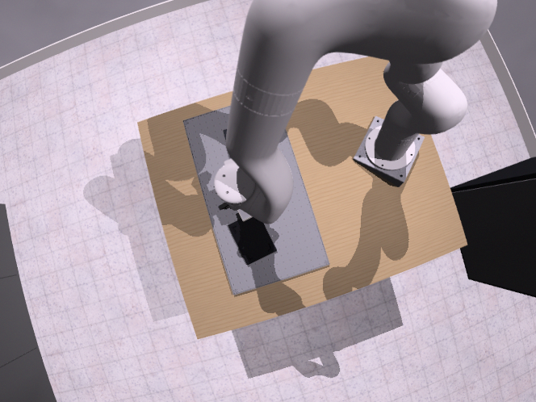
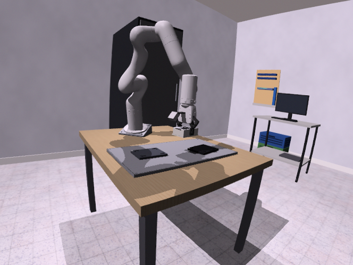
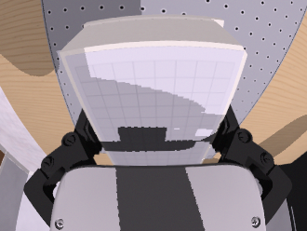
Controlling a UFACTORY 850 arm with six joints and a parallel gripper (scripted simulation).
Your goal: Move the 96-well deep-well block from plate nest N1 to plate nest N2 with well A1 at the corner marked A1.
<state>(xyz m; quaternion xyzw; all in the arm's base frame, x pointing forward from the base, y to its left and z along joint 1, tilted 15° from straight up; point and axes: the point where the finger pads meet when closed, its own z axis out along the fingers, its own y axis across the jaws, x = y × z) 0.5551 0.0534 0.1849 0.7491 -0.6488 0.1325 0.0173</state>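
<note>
The plate nest N2 lies 130 mm to the left of my hand, 110 mm below it and 30 mm ahead of it. Also, from my hand: plate nest N1 (200 mm to the right, 110 mm below, 50 mm behind); white deep-well block (right at my hand).
</note>
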